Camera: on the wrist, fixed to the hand. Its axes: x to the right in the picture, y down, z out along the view.
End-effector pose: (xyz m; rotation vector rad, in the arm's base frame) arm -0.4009 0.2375 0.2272 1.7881 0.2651 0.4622
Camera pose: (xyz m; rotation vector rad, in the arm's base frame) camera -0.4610 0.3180 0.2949 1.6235 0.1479 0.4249
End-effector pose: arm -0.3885 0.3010 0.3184 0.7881 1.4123 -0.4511
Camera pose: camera -0.4336 0.4112 0.3406 0.6312 1.3568 -0.3219
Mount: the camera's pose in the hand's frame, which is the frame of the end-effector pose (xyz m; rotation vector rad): -0.0090 0.0475 -0.1110 -0.1858 -0.0705 0.0225
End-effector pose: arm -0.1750 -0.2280 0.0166 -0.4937 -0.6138 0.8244
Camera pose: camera -0.1300 -0.2258 -0.0958 -0.6435 -0.7553 0.8126
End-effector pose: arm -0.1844 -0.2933 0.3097 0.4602 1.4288 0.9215
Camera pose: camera -0.3023 -0.2996 0.3365 0.3667 1.2632 1.0358
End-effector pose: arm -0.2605 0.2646 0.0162 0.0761 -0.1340 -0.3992
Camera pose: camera -0.2345 0.3170 -0.0898 -0.1225 -0.1666 -0.3904
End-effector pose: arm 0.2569 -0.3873 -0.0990 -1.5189 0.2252 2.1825
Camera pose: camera 0.3308 -0.4747 -0.1384 -1.5391 0.0166 2.3248
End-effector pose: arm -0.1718 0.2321 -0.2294 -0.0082 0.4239 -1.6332
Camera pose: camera -0.1534 0.2682 -0.3435 -0.1992 0.5182 -1.5617
